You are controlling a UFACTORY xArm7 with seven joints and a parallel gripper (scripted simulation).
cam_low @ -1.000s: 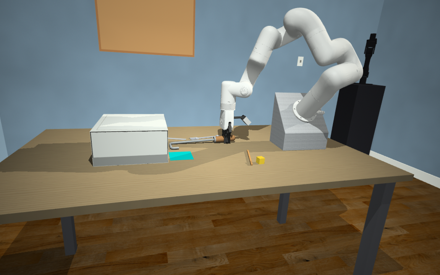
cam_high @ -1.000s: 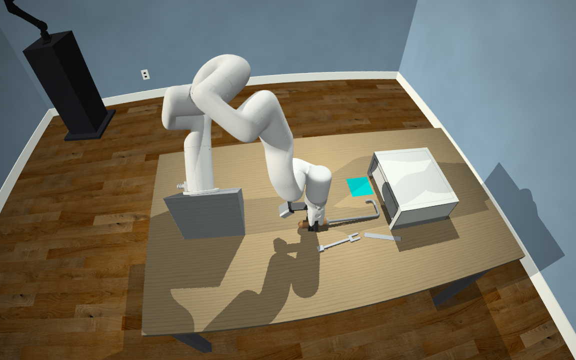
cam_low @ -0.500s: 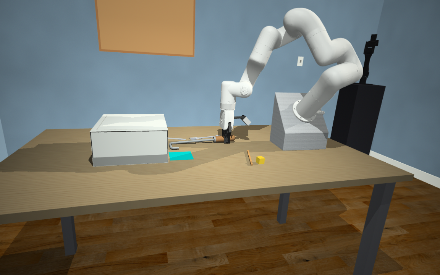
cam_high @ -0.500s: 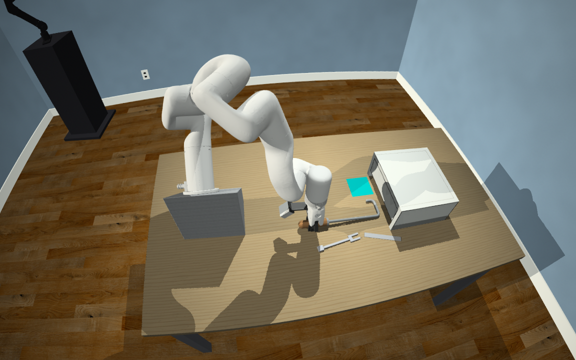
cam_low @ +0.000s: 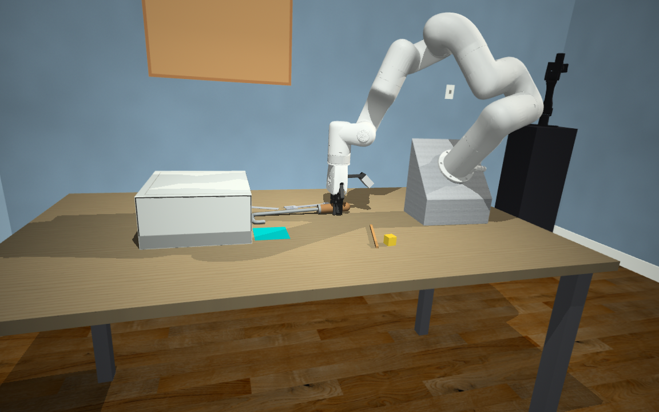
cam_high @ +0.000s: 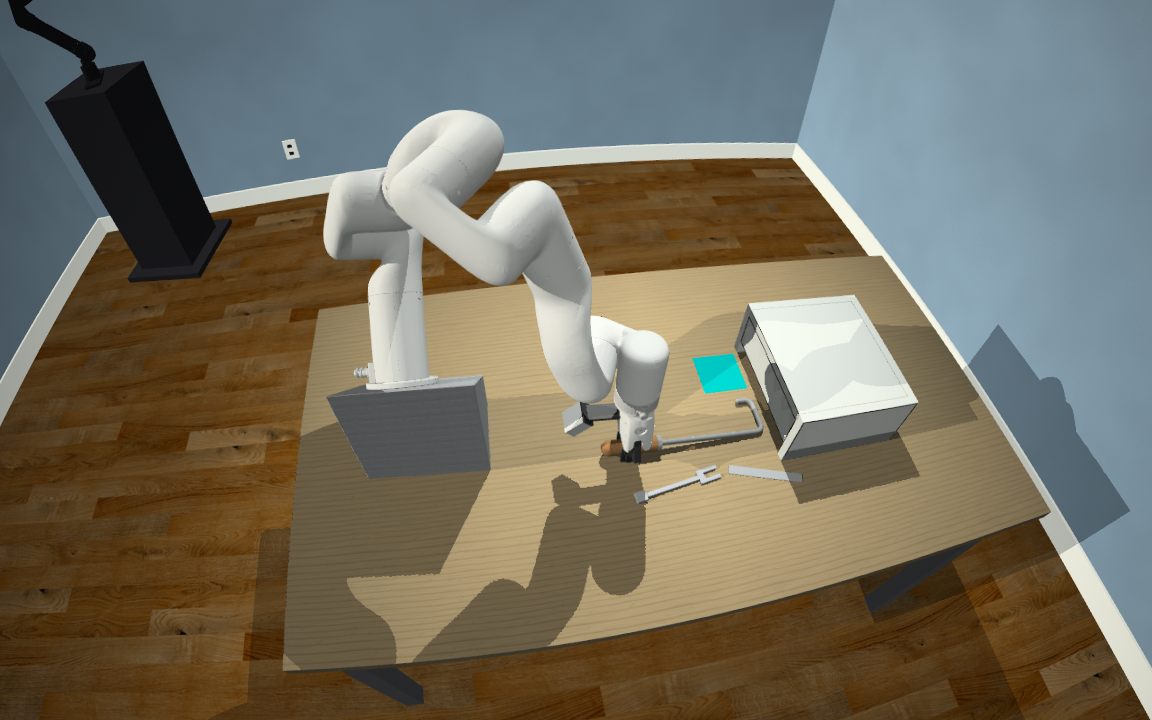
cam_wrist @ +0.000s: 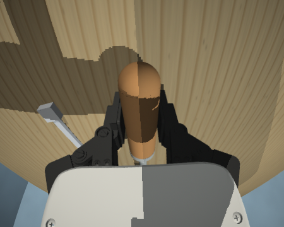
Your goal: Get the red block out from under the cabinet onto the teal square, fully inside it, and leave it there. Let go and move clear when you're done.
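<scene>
My hand is 220 mm short of the teal square, 190 mm to the right of it and 20 mm above it. The rest, counted from my hand: grey forked tool (90 mm ahead, 80 mm to the right, 20 mm below); then hooked tool with wooden handle (120 mm ahead, 50 mm to the left, 10 mm below); then thin wooden stick (220 mm to the left, 80 mm behind, 20 mm below).
</scene>
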